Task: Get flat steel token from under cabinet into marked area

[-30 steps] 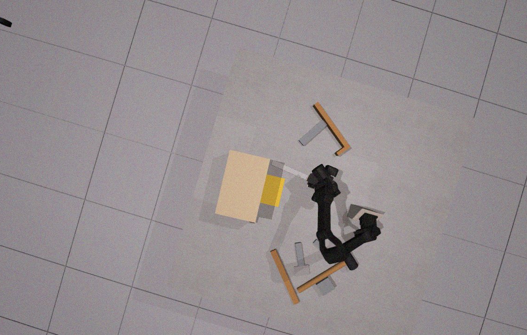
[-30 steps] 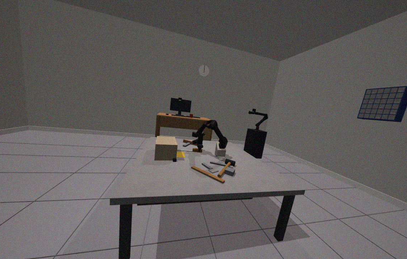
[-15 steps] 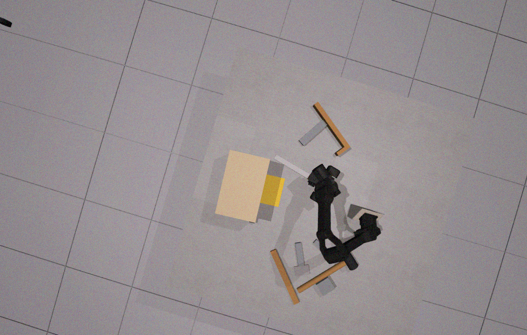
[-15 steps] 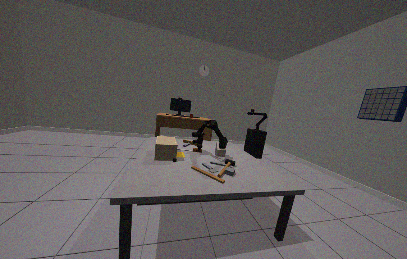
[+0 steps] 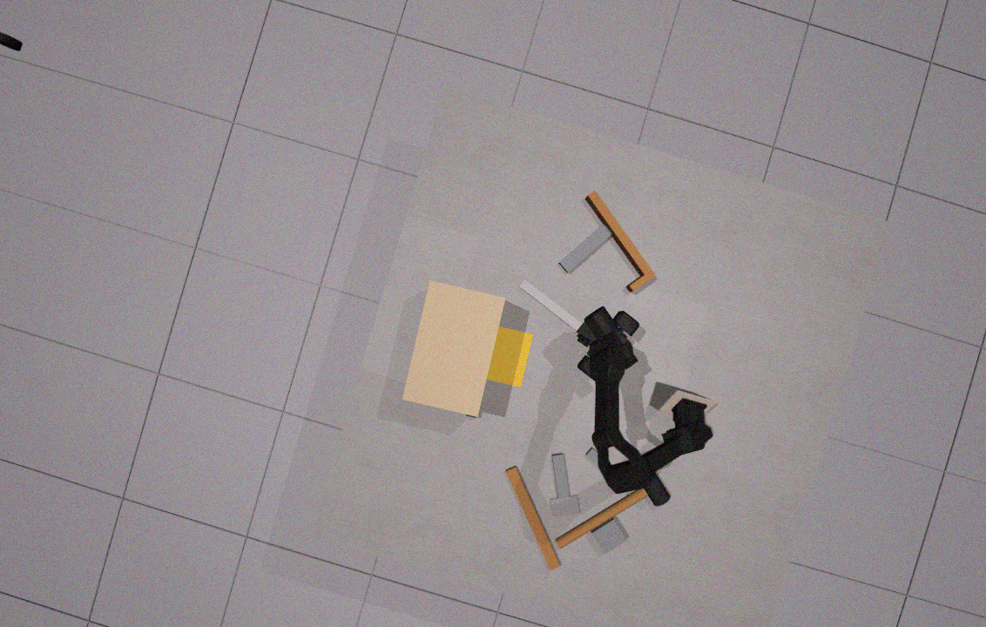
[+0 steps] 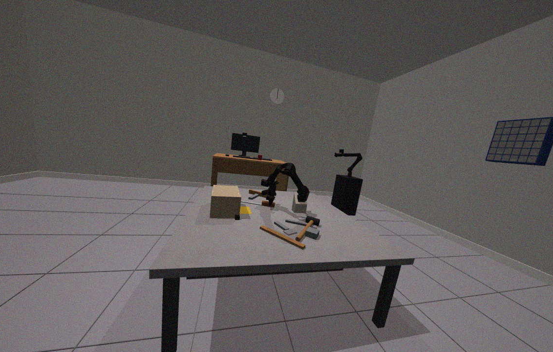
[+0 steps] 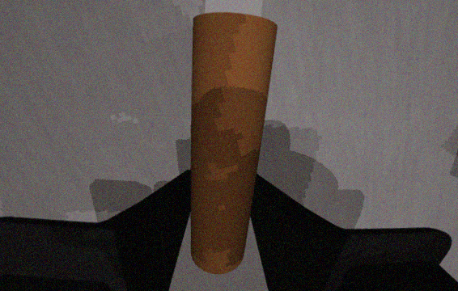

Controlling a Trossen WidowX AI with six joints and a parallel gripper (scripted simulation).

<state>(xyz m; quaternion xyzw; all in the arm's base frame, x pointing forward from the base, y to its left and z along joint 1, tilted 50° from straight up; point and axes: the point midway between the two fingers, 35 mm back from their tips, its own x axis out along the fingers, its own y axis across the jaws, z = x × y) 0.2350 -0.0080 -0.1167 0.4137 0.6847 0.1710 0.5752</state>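
Now: the grey l-shaped bracket 10 mm behind my gripper tip and 420 mm to the left of it. Also, from my gripper tip: grey bar 110 mm ahead, 240 mm to the right; then wooden stick 50 mm ahead, 510 mm to the left; then grey steel token 340 mm ahead, 150 mm to the left, 10 mm below.
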